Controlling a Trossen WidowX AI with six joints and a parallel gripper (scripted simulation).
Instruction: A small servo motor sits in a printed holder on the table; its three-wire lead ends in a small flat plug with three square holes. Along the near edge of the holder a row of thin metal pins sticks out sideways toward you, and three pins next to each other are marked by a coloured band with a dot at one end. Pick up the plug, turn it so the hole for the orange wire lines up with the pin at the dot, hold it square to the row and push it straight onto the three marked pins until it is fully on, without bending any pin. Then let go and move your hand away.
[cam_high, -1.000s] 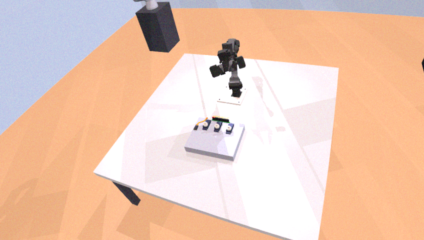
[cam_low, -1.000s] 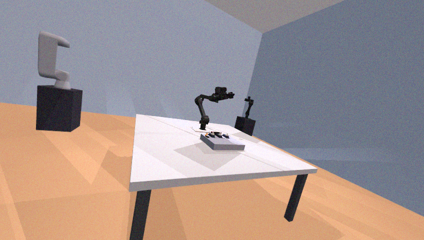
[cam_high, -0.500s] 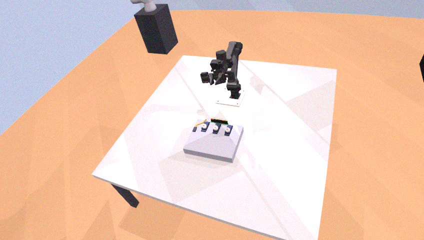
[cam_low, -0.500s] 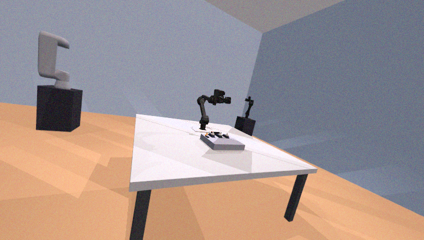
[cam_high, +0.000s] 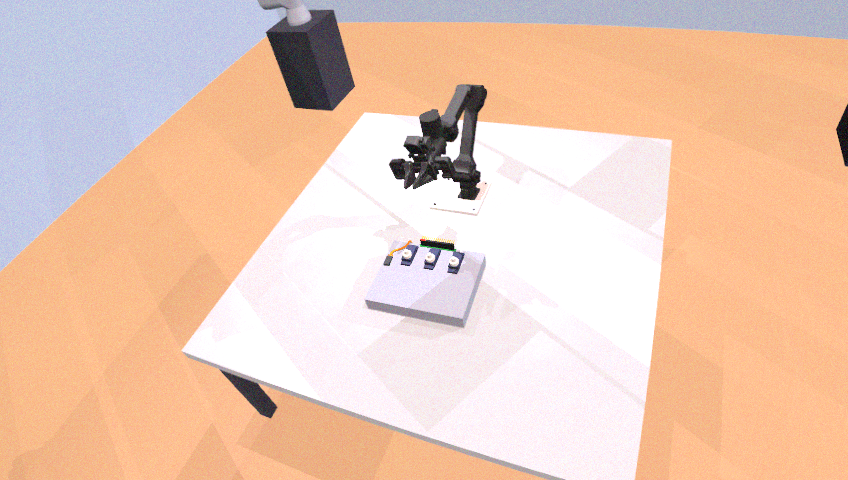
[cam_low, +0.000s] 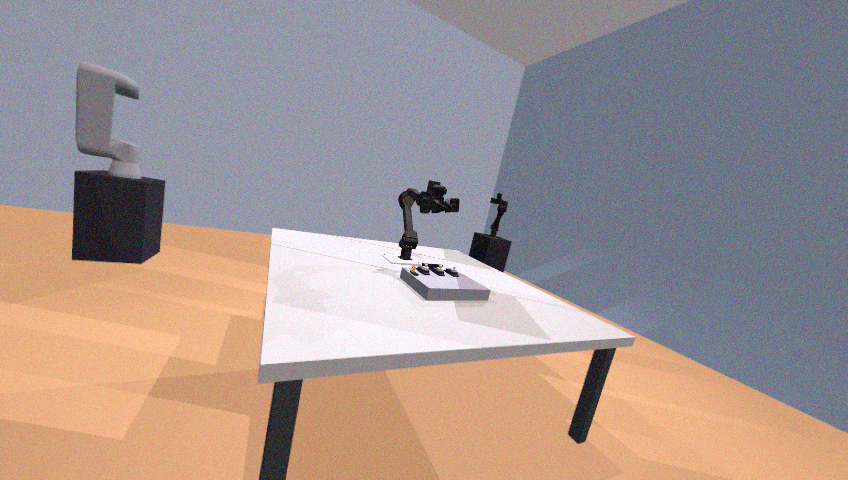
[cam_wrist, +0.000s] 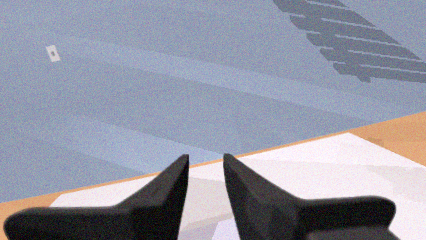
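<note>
The red band is 26 cm below my gripper tip, 5 cm behind it and 3 cm to the right of it. From my gripper tip the other things lie so: printed holder 31 cm below, 10 cm ahead, 3 cm to the left.
</note>
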